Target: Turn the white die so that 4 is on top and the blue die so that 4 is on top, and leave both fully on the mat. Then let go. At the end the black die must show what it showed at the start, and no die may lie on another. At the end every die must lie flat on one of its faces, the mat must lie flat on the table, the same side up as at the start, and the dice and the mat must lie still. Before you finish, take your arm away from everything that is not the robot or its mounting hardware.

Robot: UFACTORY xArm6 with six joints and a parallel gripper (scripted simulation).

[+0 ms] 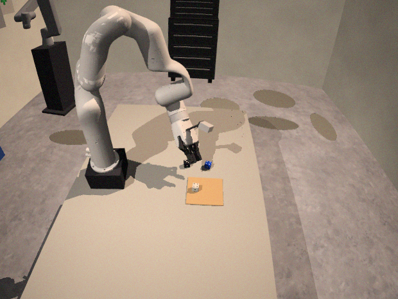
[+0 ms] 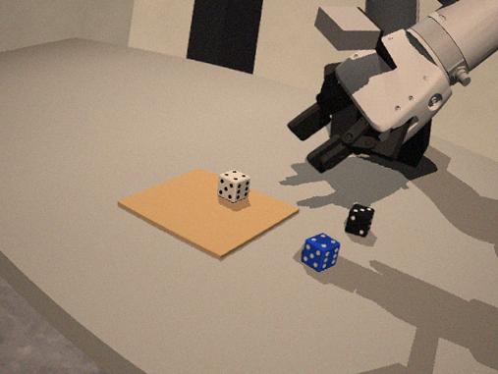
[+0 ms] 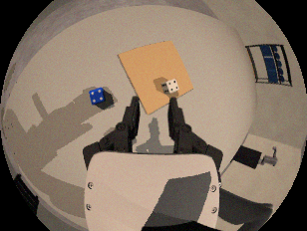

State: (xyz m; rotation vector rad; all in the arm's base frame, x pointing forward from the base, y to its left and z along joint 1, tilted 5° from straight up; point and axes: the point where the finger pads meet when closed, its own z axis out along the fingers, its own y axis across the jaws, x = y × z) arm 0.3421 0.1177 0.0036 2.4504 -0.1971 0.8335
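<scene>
My hand is 80 mm above the blue die, 60 mm to the right of it and 50 mm short of it. Also, from my hand: white die: 80 mm to the right, 80 mm below, 30 mm ahead; orange mat: 90 mm below, 80 mm to the right, 60 mm ahead; black die: 80 mm below, 40 mm to the left, 40 mm behind.
</scene>
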